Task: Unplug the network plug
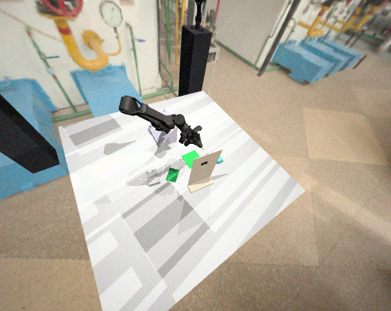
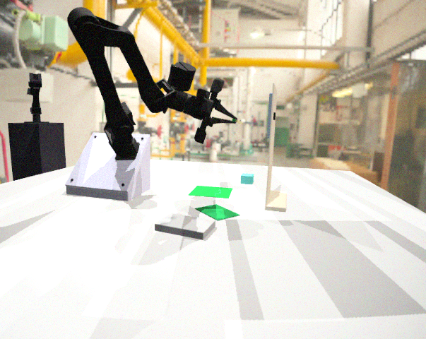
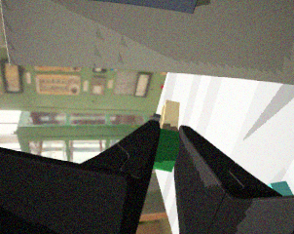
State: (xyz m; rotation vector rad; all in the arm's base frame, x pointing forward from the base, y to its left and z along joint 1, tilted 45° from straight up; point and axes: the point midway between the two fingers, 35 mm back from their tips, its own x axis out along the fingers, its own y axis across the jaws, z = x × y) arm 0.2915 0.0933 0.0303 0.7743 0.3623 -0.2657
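Right now the green marked square is 220 mm below my gripper tip, 70 mm behind it and 10 mm to the left of it. Round my gripper tip: tan network plug (right at my gripper tip); then upright panel (110 mm ahead, 80 mm below, 60 mm to the right); then small teal cube (210 mm below, 170 mm to the left, 40 mm ahead).
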